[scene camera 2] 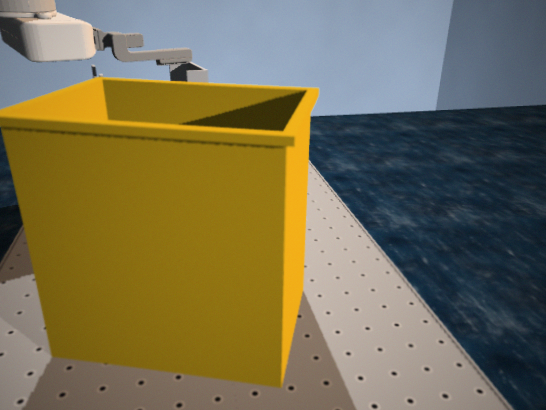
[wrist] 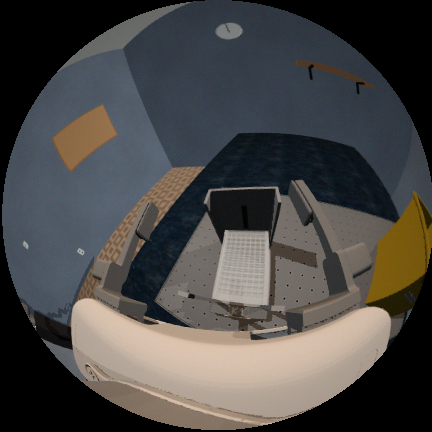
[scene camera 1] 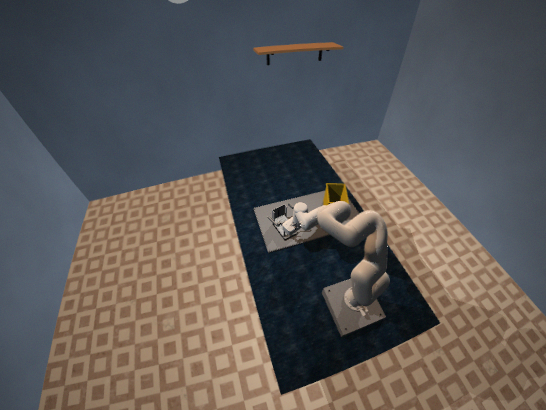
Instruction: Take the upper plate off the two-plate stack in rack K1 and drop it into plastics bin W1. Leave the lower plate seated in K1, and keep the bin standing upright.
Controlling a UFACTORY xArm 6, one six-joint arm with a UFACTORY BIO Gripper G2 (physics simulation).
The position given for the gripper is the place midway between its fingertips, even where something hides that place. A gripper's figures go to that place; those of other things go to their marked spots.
Scene:
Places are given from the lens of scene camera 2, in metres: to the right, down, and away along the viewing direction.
gripper (scene camera 2: 164, 47): -0.15, -0.22, 0.69
yellow bin W1 (scene camera 2: 165, 220): -0.07, 0.01, 0.30

